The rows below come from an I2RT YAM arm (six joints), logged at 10 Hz.
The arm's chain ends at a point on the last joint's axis. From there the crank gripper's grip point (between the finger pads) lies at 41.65 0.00 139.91 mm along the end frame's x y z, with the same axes.
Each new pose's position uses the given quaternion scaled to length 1; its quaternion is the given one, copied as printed.
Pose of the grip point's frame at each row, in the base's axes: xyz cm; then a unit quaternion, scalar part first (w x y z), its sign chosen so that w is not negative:
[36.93 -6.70 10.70 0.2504 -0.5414 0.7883 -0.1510]
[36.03 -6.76 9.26 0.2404 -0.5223 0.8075 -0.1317]
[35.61 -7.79 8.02 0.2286 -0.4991 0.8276 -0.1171]
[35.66 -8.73 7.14 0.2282 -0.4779 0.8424 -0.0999]
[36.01 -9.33 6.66 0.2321 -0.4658 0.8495 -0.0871]
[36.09 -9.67 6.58 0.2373 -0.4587 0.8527 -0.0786]
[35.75 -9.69 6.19 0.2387 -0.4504 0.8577 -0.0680]
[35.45 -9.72 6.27 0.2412 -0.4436 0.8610 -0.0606]
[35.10 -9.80 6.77 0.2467 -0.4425 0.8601 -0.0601]
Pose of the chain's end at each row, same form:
[30.32 -3.29 23.26 0.2504 -0.5414 0.7883 -0.1510]
[30.08 -3.52 22.19 0.2404 -0.5223 0.8075 -0.1317]
[30.34 -4.61 21.25 0.2286 -0.4991 0.8276 -0.1171]
[30.77 -5.88 20.60 0.2282 -0.4779 0.8424 -0.0999]
[31.27 -6.82 20.24 0.2321 -0.4658 0.8495 -0.0871]
[31.36 -7.43 20.21 0.2373 -0.4587 0.8527 -0.0786]
[31.17 -7.71 19.91 0.2387 -0.4504 0.8577 -0.0680]
[30.93 -7.95 20.04 0.2412 -0.4436 0.8610 -0.0606]
[30.45 -8.11 20.50 0.2467 -0.4425 0.8601 -0.0601]

